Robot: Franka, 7 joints.
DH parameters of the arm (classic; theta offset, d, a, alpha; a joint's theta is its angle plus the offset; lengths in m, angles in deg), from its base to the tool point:
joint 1: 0 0.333 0 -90
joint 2: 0 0 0 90
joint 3: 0 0.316 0.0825 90
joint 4: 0 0 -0.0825 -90
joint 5: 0 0.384 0 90
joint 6: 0 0 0.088 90
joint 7: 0 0.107 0 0
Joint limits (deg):
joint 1: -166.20..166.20
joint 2: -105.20..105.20
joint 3: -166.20..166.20
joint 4: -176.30..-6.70
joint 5: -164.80..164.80
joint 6: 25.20..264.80
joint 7: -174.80..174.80
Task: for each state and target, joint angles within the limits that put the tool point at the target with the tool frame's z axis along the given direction. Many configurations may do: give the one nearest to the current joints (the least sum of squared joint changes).
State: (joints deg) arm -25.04 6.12 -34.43 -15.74 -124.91 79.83 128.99
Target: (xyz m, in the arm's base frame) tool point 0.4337 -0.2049 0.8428 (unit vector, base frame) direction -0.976 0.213 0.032
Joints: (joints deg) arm -14.14 46.95 -36.44 -15.08 -127.83 34.27 128.99
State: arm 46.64 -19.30 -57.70 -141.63 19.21 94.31 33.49
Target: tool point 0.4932 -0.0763 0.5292 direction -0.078 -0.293 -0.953
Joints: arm 44.14 -15.10 -44.59 -114.87 -27.76 97.76 33.49
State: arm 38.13 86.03 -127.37 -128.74 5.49 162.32 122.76
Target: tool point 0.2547 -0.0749 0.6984 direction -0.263 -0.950 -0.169
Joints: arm 72.58 99.04 -144.95 -140.34 15.00 124.94 122.76
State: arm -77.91 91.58 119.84 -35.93 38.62 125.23 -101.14
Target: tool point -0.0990 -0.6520 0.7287 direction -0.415 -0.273 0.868
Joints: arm -112.56 105.10 166.20 -76.97 87.07 150.23 -101.14
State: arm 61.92 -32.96 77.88 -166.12 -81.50 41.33 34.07
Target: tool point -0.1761 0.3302 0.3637 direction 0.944 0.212 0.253
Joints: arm 60.02 -8.83 77.10 -143.51 -67.33 63.80 34.07
